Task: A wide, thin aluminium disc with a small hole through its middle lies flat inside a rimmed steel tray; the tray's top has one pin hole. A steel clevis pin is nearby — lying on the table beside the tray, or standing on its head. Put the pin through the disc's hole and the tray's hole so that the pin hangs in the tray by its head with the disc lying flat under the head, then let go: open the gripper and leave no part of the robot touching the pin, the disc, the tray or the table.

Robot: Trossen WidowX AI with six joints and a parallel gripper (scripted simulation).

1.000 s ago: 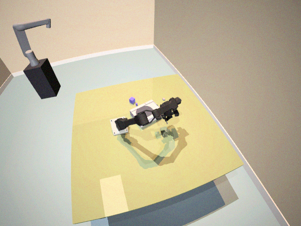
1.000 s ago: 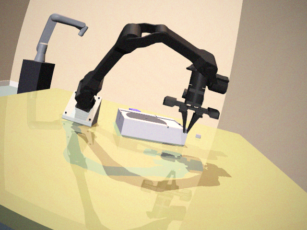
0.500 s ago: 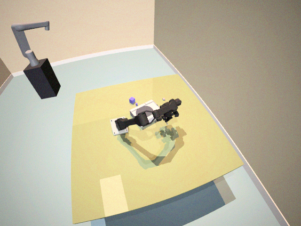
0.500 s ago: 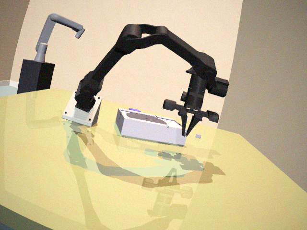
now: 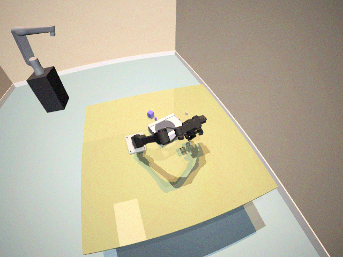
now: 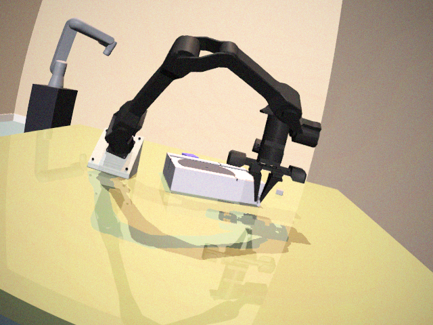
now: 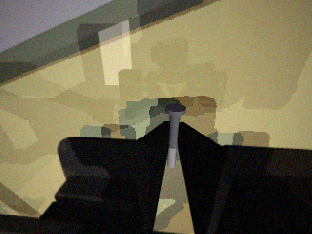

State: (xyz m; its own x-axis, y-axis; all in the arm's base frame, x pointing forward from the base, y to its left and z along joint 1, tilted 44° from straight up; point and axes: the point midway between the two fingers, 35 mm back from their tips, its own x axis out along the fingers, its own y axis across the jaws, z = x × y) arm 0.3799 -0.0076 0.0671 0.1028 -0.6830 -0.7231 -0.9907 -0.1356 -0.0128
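Right now the aluminium disc is 150 mm behind my gripper tip, 150 mm to the left of it and 20 mm above it. Also, from my gripper tip: purple cube 250 mm behind, 360 mm to the left, 10 mm below; then rimmed steel tray 140 mm behind, 160 mm to the left, 10 mm above; then steel clevis pin 10 mm to the right, 10 mm above.
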